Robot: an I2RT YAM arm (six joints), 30 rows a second.
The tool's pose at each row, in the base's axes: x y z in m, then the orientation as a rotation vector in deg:
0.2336, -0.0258, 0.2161, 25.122, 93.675, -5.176
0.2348, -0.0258, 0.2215, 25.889, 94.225, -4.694
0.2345, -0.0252, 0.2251, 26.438, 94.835, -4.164
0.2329, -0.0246, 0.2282, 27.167, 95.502, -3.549
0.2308, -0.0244, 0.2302, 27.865, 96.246, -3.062
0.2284, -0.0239, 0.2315, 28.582, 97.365, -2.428
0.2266, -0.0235, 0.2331, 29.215, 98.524, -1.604
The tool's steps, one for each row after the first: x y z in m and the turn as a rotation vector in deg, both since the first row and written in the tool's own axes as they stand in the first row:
-0.0053, 0.0015, 0.0005, 0.197, 0.714, 0.661
-0.0087, 0.0026, -0.0004, 0.235, 1.465, 1.199
-0.0115, 0.0033, -0.0025, 0.333, 2.312, 1.886
-0.0133, 0.0032, -0.0048, 0.500, 3.212, 2.461
-0.0143, 0.0031, -0.0074, 0.613, 4.502, 3.055
-0.0157, 0.0032, -0.0094, 0.560, 5.852, 3.694

